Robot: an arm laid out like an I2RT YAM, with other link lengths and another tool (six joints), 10 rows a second.
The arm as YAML. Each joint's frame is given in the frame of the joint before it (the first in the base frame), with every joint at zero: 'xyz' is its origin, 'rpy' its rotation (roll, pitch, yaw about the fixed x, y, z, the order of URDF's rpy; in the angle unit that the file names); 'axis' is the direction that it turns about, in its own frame. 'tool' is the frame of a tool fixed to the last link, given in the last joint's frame.
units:
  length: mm
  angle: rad
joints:
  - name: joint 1
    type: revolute
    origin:
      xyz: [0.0, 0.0, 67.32]
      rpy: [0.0, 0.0, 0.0]
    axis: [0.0, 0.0, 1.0]
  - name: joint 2
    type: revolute
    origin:
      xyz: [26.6, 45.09, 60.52]
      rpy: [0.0, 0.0, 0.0]
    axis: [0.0, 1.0, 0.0]
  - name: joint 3
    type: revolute
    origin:
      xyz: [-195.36, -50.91, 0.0]
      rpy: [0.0, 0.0, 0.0]
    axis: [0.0, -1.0, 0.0]
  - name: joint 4
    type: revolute
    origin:
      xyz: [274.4, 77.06, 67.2]
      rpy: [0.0, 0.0, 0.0]
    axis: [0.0, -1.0, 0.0]
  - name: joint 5
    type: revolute
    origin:
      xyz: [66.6, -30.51, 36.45]
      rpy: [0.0, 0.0, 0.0]
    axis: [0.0, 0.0, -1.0]
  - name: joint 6
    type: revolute
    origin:
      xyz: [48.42, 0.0, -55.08]
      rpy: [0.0, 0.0, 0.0]
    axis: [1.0, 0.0, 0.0]
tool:
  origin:
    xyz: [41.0, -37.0, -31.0]
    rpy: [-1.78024, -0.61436, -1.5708]
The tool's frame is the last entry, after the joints.
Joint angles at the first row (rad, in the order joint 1, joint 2, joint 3, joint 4, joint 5, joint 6):
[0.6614, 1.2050, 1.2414, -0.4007, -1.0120, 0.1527]
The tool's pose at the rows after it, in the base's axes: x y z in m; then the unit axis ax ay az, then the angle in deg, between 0 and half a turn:
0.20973, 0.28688, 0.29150, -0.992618, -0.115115, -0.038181, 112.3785
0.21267, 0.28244, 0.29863, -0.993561, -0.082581, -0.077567, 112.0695
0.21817, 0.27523, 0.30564, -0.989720, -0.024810, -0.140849, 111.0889
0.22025, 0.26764, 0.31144, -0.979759, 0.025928, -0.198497, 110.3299
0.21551, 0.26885, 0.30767, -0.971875, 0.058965, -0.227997, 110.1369
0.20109, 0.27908, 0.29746, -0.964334, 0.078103, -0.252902, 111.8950
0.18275, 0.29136, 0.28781, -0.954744, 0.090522, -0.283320, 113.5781
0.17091, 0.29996, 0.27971, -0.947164, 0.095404, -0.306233, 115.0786
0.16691, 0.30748, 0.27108, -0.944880, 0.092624, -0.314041, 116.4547
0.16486, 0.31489, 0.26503, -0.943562, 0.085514, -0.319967, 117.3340
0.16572, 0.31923, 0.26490, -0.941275, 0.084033, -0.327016, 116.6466
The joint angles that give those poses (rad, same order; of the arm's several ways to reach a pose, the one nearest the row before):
[0.6612, 1.1926, 1.2425, -0.3801, -0.9789, 0.1751]
[0.6612, 1.1557, 1.2258, -0.3470, -0.9004, 0.2089]
[0.6612, 1.0938, 1.1763, -0.2712, -0.7706, 0.2658]
[0.6677, 1.0323, 1.1277, -0.2154, -0.6473, 0.3007]
[0.7049, 0.9932, 1.0749, -0.1692, -0.5407, 0.3236]
[0.7978, 0.9758, 1.0303, -0.1489, -0.3897, 0.3119]
[0.9101, 0.9680, 0.9884, -0.1148, -0.2213, 0.2921]
[0.9863, 0.9766, 0.9632, -0.0844, -0.1063, 0.2696]
[1.0227, 1.0057, 0.9557, -0.0621, -0.0568, 0.2523]
[1.0474, 1.0383, 0.9572, -0.0396, -0.0293, 0.2348]
[1.0538, 1.0536, 0.9572, -0.0078, -0.0217, 0.2301]

